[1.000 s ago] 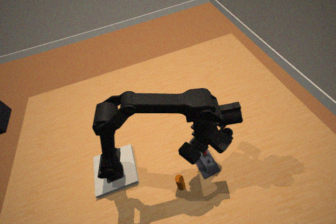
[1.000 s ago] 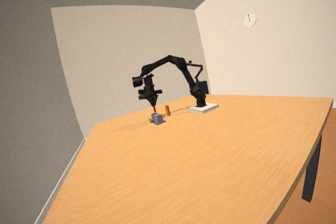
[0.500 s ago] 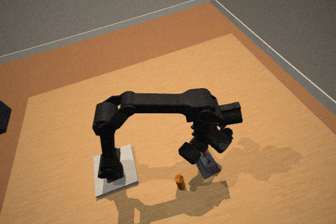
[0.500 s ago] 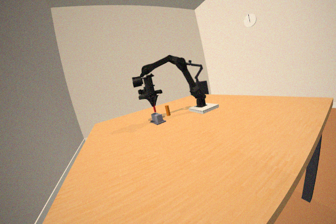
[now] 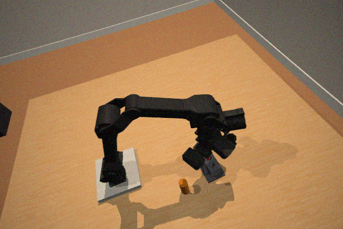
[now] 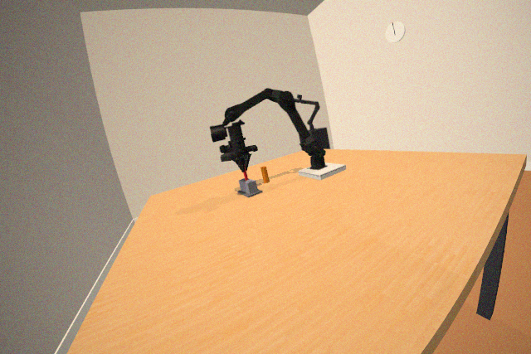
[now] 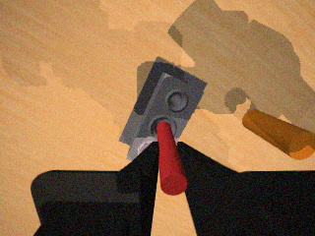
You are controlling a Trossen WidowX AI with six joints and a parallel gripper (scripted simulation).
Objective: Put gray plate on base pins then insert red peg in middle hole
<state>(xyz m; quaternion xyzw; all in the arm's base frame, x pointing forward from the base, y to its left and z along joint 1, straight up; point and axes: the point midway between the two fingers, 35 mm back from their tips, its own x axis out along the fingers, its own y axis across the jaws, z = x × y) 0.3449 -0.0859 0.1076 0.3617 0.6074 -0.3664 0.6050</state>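
The red peg is right at my gripper tip. From my gripper tip the other things lie so: orange cylinder (120 mm behind, 50 mm to the right, 60 mm below); gray plate (50 mm below); dark flat base (90 mm below).
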